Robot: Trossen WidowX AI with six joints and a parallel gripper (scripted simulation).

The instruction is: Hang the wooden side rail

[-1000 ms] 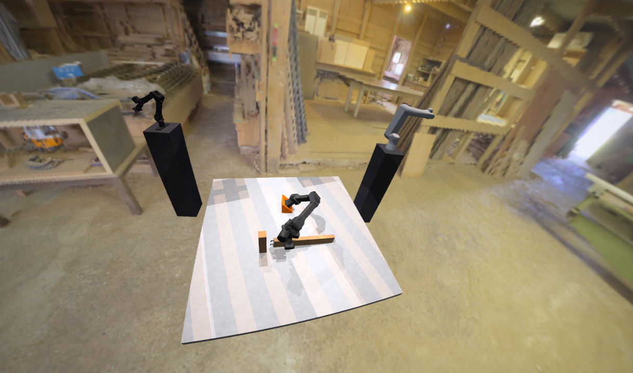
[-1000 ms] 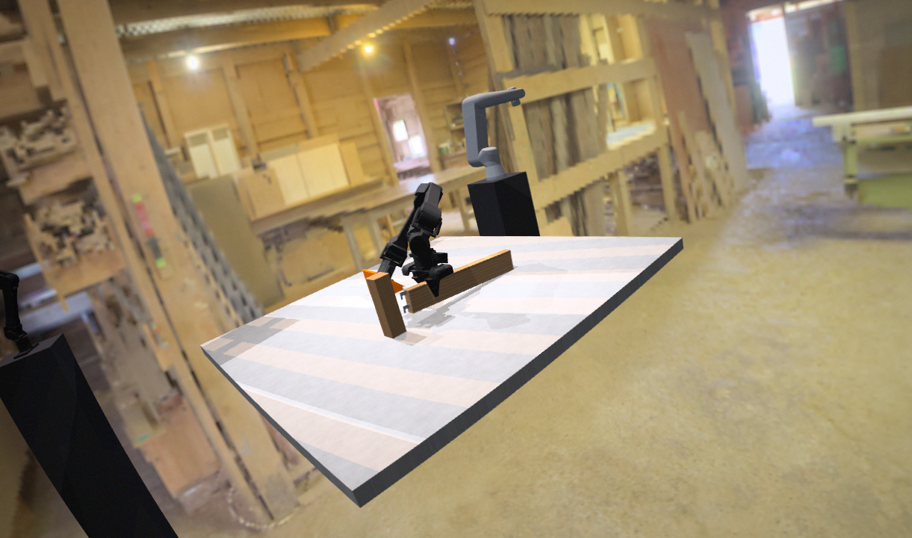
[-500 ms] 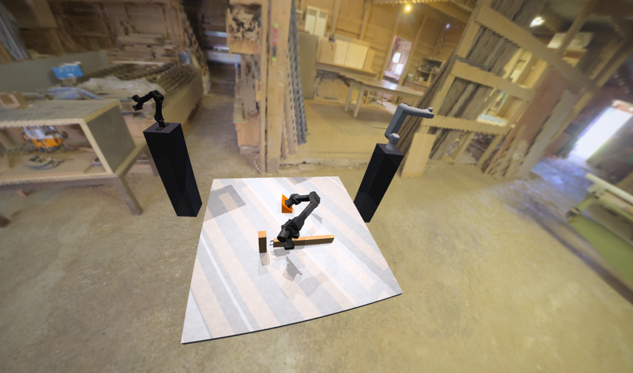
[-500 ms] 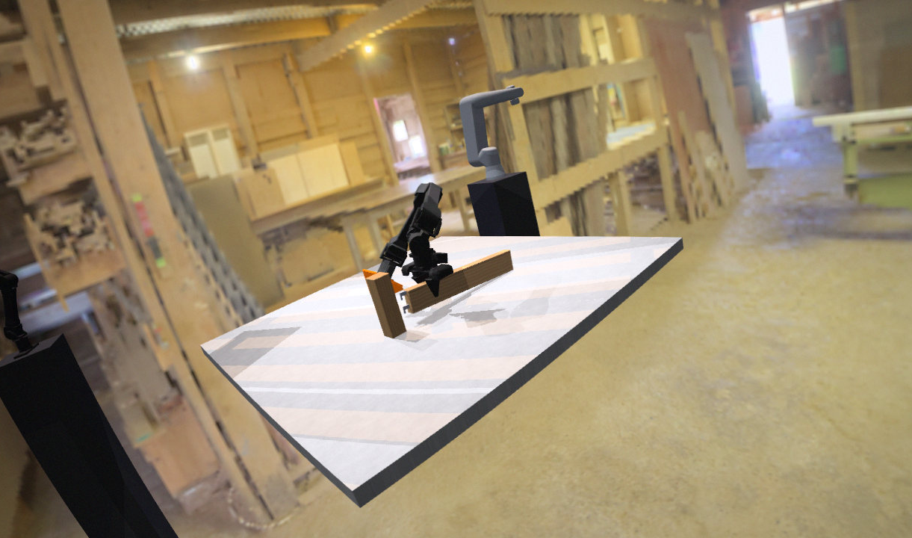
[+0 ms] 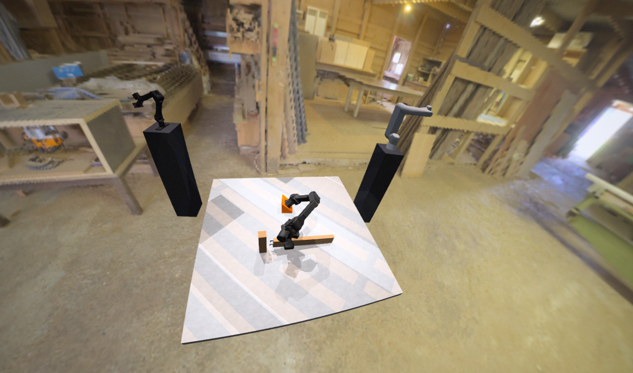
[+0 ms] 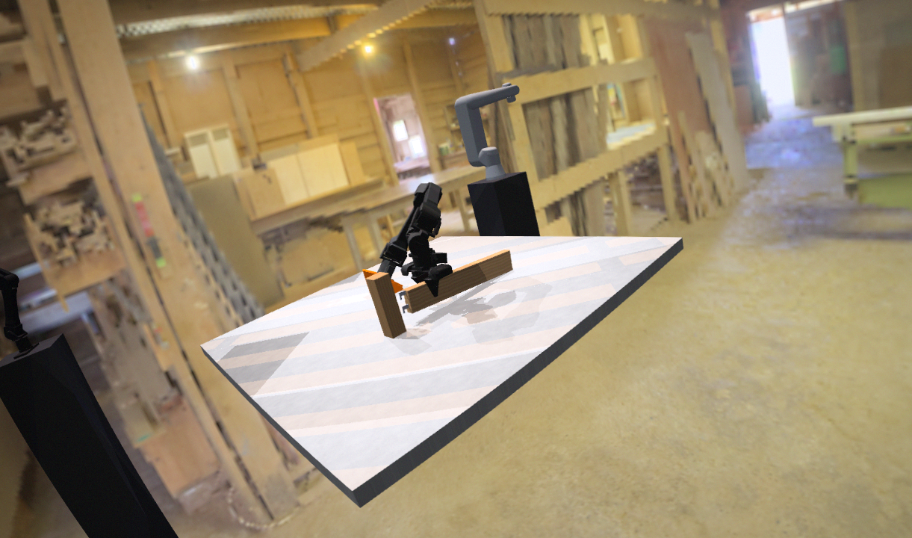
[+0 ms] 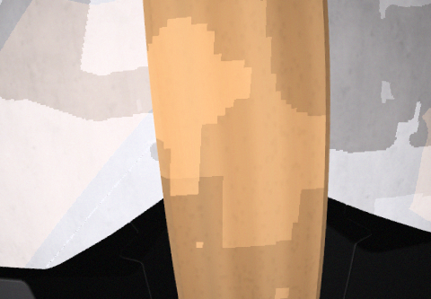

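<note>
Now: gripper tip 20 mm short of the headboard post, 160 mm to the left of it and 40 mm below it.
</note>
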